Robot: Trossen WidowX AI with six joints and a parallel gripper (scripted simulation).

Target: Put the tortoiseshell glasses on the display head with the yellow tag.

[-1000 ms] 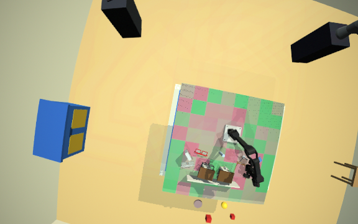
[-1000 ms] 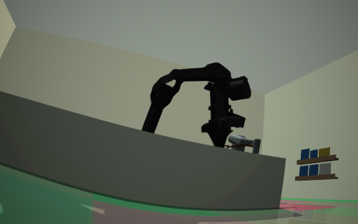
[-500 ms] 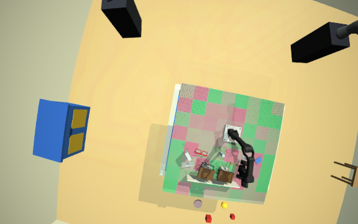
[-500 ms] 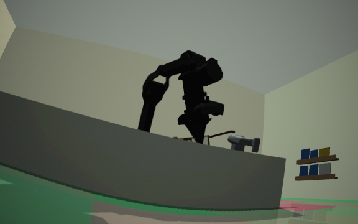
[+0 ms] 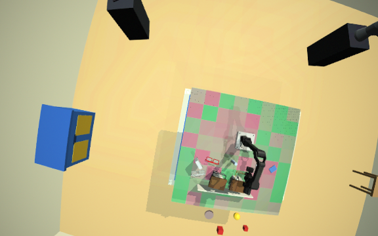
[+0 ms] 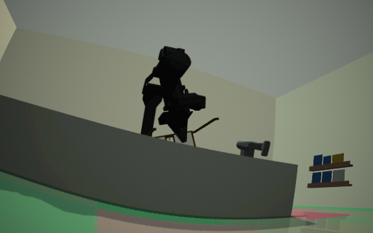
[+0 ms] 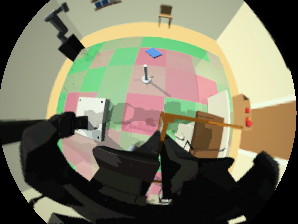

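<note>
Right now my gripper tip is 13 cm short of the display head, 11 cm above it and 5 cm to the left of it. Also, from my gripper tip: blue block: 39 cm to the left, 16 cm below, 4 cm ahead; white base: 24 cm ahead, 19 cm to the right, 11 cm below.
</note>
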